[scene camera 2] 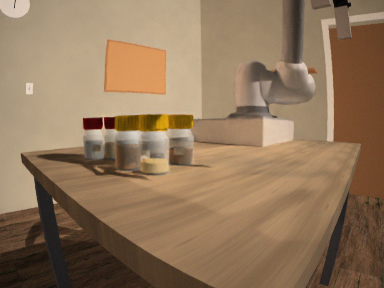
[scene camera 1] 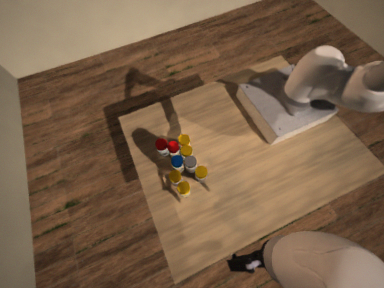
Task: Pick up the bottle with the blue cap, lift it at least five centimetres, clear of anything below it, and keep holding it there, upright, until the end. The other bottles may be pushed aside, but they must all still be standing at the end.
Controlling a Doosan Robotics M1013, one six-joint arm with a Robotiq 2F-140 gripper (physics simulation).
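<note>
The bottle with the blue cap stands upright in a tight cluster on the table; it cannot be made out in scene camera 2, where bottles in front hide that area. A grey-capped bottle stands right beside it, a yellow-capped one just below it and a red-capped one just above it in scene camera 1. My gripper is open and empty, high up and well away from the bottles, at the bottom in scene camera 1 and the top right in scene camera 2.
Another red-capped bottle and several more yellow-capped bottles stand upright around it. The arm's base block sits on the table, right of the cluster.
</note>
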